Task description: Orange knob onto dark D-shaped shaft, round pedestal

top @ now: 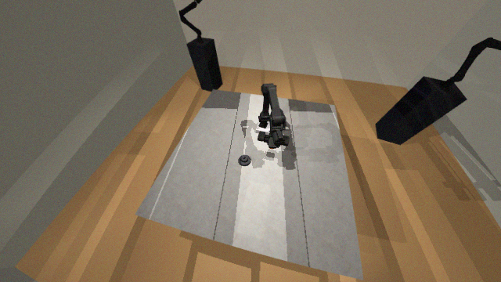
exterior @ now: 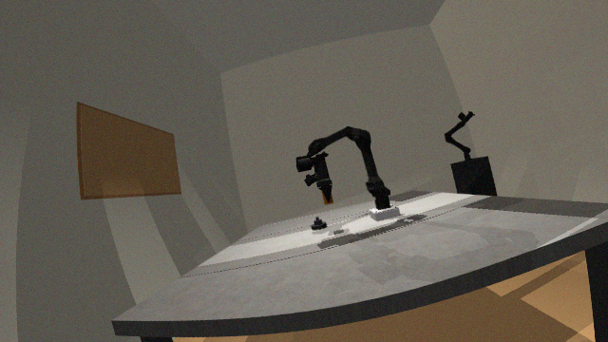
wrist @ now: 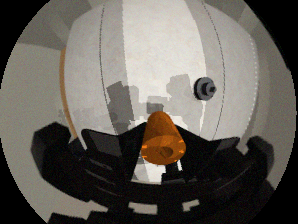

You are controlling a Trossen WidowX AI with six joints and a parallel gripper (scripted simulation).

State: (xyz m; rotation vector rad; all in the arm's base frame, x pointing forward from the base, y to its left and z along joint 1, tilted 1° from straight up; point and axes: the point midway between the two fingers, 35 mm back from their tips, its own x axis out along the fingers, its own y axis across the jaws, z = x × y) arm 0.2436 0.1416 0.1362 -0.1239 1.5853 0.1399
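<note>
Right now the dark round pedestal is 11 cm ahead of my gripper tip, 16 cm to the right of it and 11 cm below it. The rest, counted from my gripper tip: orange knob (2 cm above).
</note>
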